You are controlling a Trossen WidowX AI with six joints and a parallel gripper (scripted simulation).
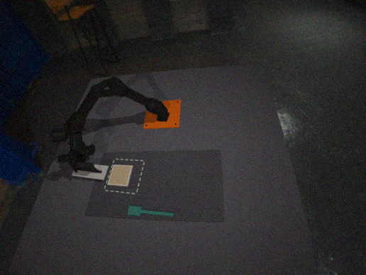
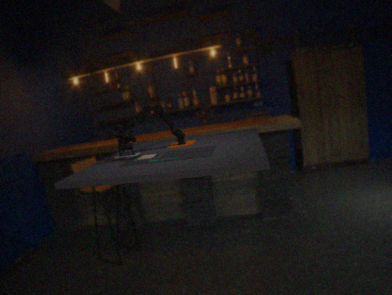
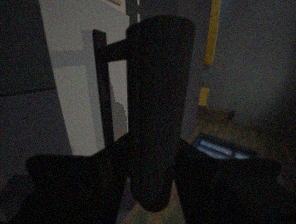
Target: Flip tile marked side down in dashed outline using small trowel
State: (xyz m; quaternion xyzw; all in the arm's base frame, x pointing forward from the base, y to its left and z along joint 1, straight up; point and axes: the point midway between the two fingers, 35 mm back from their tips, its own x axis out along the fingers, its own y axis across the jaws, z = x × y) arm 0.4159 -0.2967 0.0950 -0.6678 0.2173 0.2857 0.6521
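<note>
Now: gripper tip 38 cm to the right of the flat teal trowel-shaped piece, 9 cm short of it and 7 cm above it. Also, from my gripper tip: pale tile 18 cm to the left, 7 cm below, 5 cm behind; then dark mat 37 cm to the left, 9 cm below, 5 cm behind; then trowel 3 cm behind, 1 cm below.
</note>
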